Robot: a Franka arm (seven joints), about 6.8 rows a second.
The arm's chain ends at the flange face. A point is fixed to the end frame.
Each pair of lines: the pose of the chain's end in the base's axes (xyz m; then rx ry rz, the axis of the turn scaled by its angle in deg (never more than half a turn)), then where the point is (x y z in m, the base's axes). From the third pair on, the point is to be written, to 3 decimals.
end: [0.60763 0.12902 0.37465 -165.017 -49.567 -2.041]
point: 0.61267 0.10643 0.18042
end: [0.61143 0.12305 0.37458 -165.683 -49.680 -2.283]
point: 0.61759 0.09842 0.18063
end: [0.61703 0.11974 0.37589 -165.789 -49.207 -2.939]
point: 0.624 0.096 0.182
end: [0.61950 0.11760 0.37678 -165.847 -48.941 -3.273]
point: 0.627 0.094 0.183
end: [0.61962 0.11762 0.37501 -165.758 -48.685 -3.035]
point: 0.627 0.094 0.181
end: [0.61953 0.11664 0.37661 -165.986 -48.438 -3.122]
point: 0.627 0.093 0.183
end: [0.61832 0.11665 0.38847 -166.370 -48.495 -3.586]
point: 0.627 0.092 0.195
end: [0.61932 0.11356 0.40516 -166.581 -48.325 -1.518]
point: 0.624 0.087 0.211
